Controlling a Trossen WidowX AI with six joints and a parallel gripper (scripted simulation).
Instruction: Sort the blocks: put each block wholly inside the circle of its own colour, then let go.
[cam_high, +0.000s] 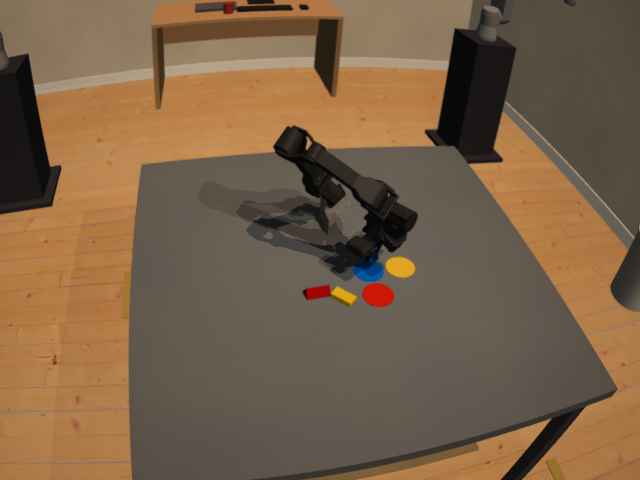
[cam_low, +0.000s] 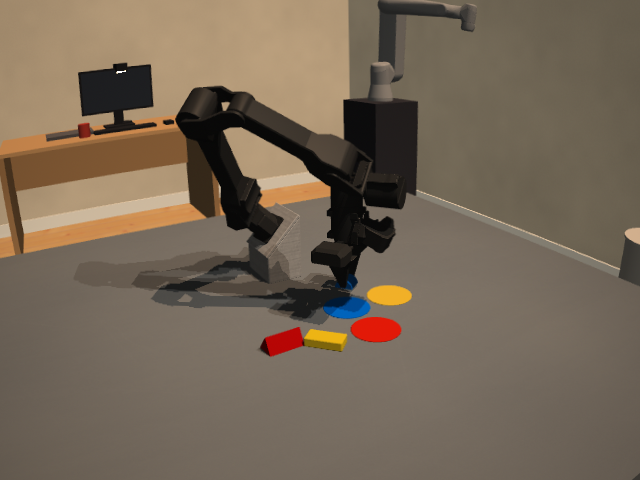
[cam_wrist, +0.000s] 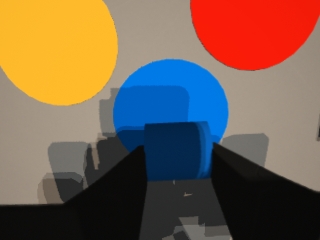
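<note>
My gripper is now 9 cm above the blue circle. Also, from my hand: red circle (10 cm ahead, 9 cm below, 1 cm to the right); then yellow circle (10 cm to the left, 9 cm below, 1 cm ahead); then blue block (3 cm below).
</note>
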